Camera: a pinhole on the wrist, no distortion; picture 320 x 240 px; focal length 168.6 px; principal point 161.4 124.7 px. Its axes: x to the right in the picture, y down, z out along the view. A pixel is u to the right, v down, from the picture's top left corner.
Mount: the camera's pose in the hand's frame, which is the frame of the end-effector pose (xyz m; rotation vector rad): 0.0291 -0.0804 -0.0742 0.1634 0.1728 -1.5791
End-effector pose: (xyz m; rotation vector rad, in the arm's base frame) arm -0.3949 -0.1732 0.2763 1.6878 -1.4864 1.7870
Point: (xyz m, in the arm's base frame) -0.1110 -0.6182 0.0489
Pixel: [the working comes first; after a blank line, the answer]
In the camera's frame: -0.2965 -0.1198 0.5858

76 90
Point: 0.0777 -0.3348 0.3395
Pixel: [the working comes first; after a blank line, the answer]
In the camera's frame: 0.1362 -0.0405 0.5030

207 111
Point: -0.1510 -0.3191 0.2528
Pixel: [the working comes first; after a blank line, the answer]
In the camera's frame: -0.0405 -0.0580 0.3342

141 95
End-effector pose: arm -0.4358 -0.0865 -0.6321 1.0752 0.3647 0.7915
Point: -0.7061 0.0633 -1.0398
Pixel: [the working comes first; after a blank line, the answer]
In the camera's frame: 0.2161 -0.1401 -0.3367

behind the camera
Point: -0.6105 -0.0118 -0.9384
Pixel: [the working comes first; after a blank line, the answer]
In the camera's frame: 0.1502 -0.1213 -0.1940

behind the camera
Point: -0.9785 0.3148 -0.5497
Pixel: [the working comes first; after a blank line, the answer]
In the camera's frame: -0.3507 -0.0986 -0.5706

behind the camera
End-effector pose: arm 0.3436 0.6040 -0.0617 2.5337 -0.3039 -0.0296
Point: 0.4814 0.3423 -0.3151
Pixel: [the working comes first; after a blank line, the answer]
In the camera's frame: -0.2095 0.1471 0.3819

69 190
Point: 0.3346 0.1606 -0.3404
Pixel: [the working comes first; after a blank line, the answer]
In the camera's frame: -0.3957 0.0403 0.4775

22 139
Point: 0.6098 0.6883 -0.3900
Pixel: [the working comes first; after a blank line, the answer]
In the camera's frame: 0.1585 0.1976 0.3198

245 229
